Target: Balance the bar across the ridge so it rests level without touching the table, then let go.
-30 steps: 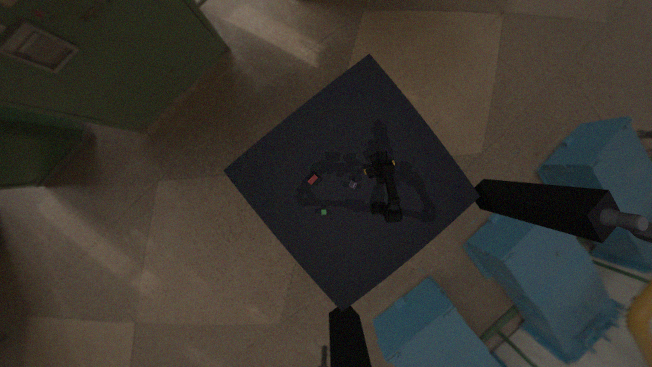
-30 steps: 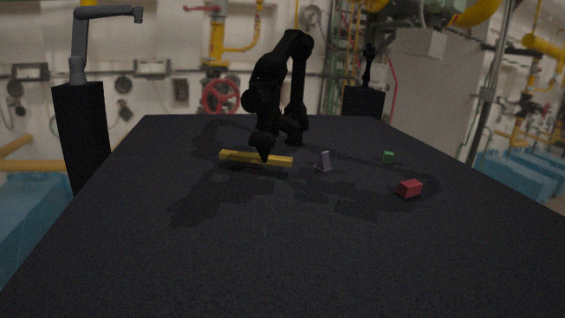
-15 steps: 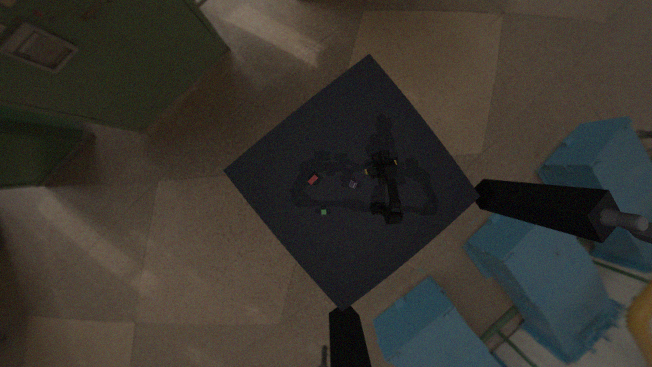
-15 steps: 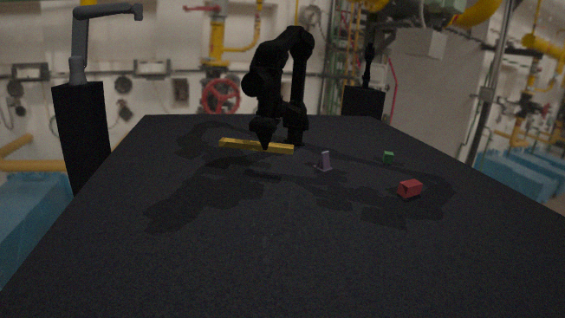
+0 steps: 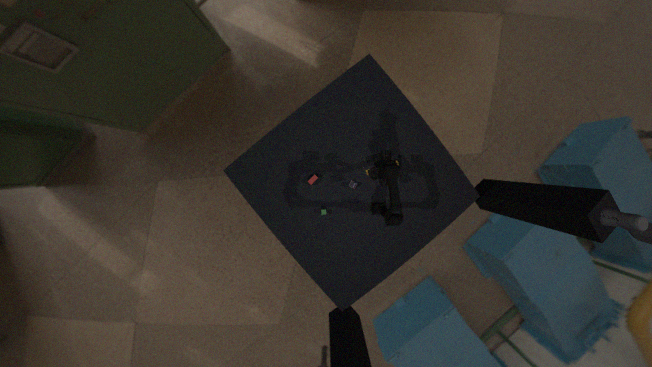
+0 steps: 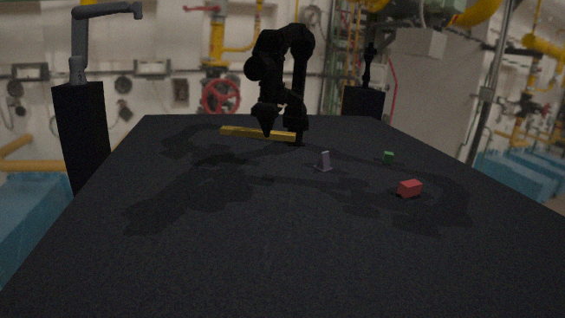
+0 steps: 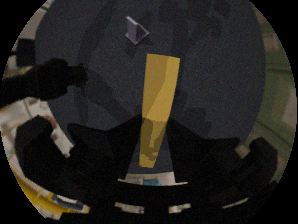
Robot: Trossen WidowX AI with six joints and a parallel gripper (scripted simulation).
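Right now the bar is 1 cm behind my gripper tip and 3 cm to the right of it. Also, from my gripper tip: red block: 20 cm ahead, 36 cm to the left, 9 cm below; then green block: 1 cm behind, 44 cm to the left, 9 cm below.
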